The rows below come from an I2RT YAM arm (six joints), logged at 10 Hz.
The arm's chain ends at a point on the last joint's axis. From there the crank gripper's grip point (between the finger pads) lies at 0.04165 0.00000 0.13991 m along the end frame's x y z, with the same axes.
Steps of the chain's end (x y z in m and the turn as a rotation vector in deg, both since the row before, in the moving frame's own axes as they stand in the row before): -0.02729, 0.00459, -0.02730, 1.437, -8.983, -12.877; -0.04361, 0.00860, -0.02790, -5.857, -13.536, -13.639; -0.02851, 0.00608, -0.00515, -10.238, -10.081, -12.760; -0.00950, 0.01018, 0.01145, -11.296, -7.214, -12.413; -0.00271, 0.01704, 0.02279, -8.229, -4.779, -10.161; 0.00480, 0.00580, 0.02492, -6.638, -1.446, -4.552; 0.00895, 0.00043, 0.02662, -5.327, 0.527, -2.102; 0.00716, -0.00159, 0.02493, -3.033, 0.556, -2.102
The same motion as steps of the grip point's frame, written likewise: -0.05090, -0.00575, -0.02272, 1.437, -8.983, -12.877; -0.07662, 0.01729, -0.02235, -5.857, -13.536, -13.639; -0.05157, 0.02488, -0.00150, -10.238, -10.081, -12.760; -0.02515, 0.03083, 0.01369, -11.296, -7.214, -12.413; -0.01329, 0.03090, 0.02484, -8.229, -4.779, -10.161; 0.00178, 0.01886, 0.02518, -6.638, -1.446, -4.552; 0.01044, 0.01185, 0.02570, -5.327, 0.527, -2.102; 0.00862, 0.00425, 0.02436, -3.033, 0.556, -2.102
